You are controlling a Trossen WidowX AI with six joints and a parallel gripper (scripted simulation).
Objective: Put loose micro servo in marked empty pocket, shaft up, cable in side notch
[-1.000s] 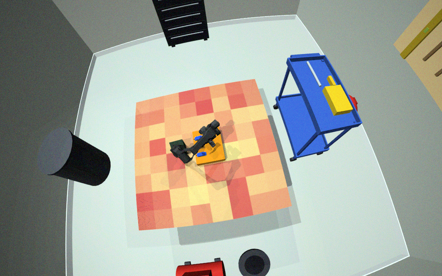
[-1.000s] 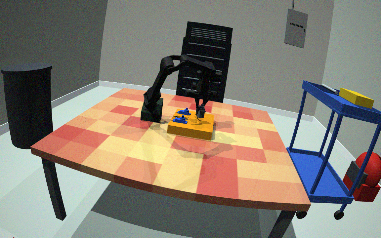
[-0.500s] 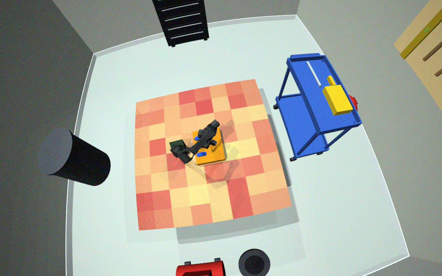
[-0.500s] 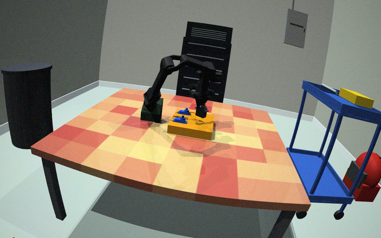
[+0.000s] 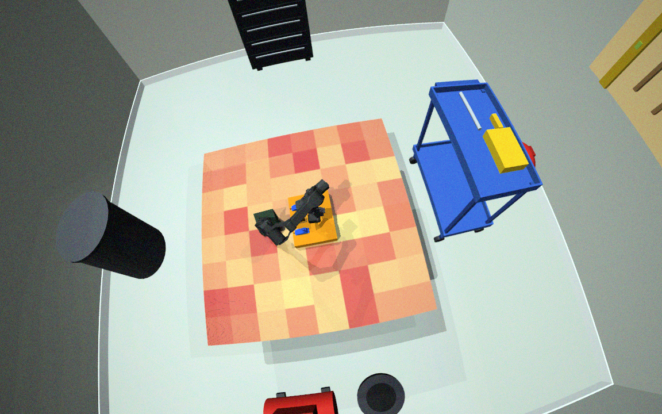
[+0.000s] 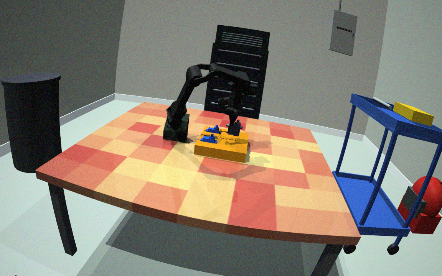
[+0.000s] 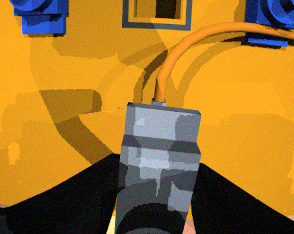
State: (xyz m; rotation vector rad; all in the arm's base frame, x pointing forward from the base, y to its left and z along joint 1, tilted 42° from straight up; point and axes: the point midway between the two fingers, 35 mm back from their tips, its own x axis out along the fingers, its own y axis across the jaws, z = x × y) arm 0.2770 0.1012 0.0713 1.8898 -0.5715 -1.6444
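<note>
The deck is 100 mm below my gripper tip and 10 mm ahead of it.
</note>
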